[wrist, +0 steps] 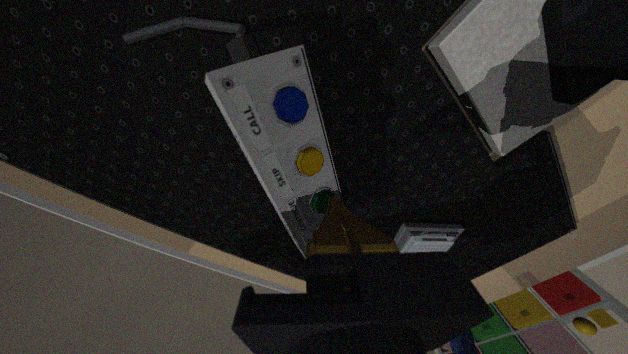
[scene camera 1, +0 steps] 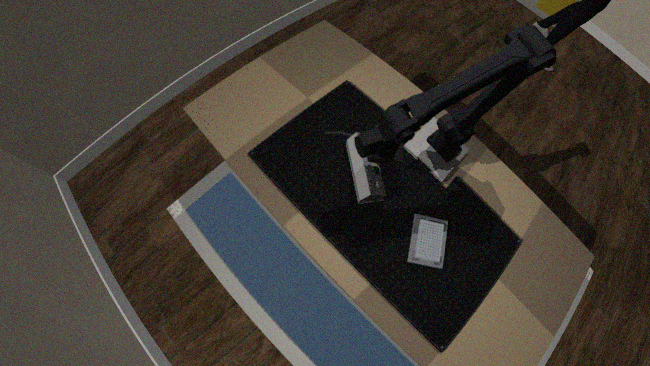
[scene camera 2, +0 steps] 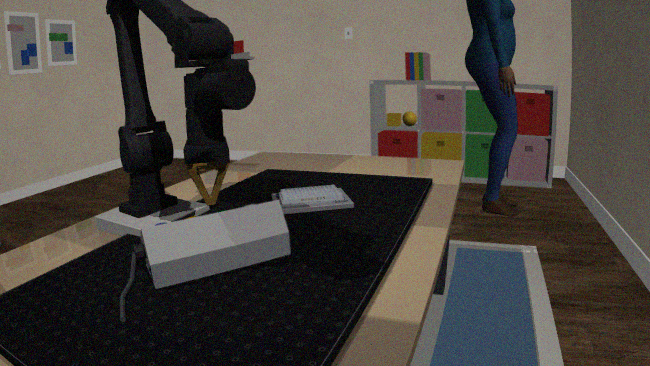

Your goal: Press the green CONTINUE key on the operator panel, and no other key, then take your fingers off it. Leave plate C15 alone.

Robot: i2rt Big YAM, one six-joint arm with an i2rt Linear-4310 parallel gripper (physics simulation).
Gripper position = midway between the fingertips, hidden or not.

Observation:
The gripper (scene camera 2: 211, 204) is shut and holds nothing. Also in view: a white well plate (scene camera 2: 326, 193) and a blue CALL button (wrist: 290, 104).
The white well plate shows as well in the wrist view (wrist: 425, 242) and in scene camera 1 (scene camera 1: 430, 234). The gripper shows as well in the wrist view (wrist: 332, 201).

